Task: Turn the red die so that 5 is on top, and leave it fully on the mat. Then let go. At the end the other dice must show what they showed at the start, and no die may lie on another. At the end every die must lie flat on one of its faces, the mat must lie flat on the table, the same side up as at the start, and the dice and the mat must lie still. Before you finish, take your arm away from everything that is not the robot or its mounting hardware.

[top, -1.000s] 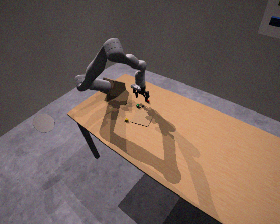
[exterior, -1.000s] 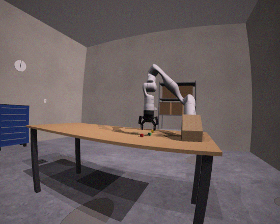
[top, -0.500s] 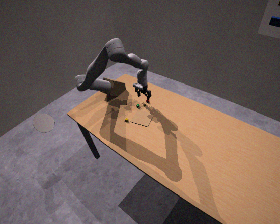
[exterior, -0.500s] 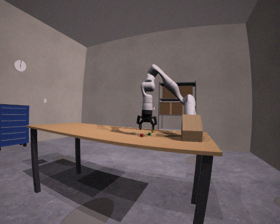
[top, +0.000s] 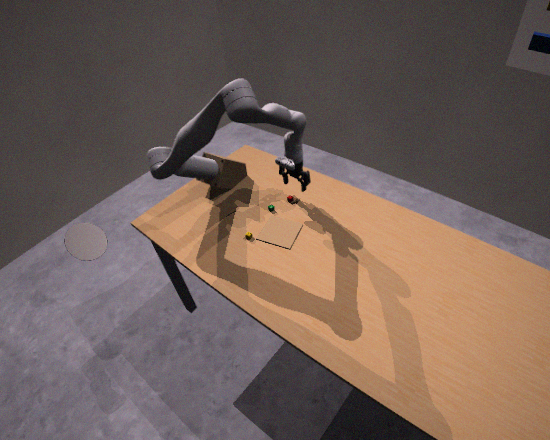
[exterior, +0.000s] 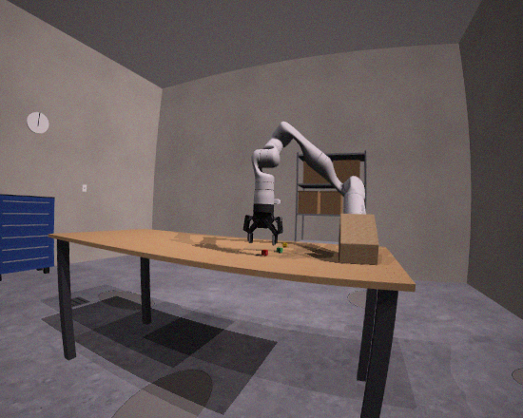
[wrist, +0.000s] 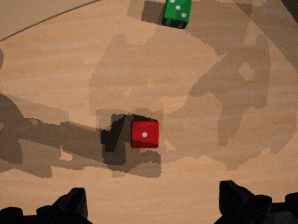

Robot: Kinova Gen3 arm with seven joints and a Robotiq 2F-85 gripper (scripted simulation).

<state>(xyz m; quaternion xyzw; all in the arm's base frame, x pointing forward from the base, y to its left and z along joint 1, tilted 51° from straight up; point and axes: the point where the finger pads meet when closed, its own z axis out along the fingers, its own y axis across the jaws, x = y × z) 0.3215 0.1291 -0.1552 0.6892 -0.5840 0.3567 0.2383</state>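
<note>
The red die lies 1 cm ahead of my hand, 4 cm to the right of it and 4 cm below it. The rest, counted from my hand: tan mat 10 cm ahead, 21 cm to the right, 5 cm below; yellow die 2 cm ahead, 30 cm to the right, 4 cm below; green die 2 cm behind, 13 cm to the right, 4 cm below.
</note>
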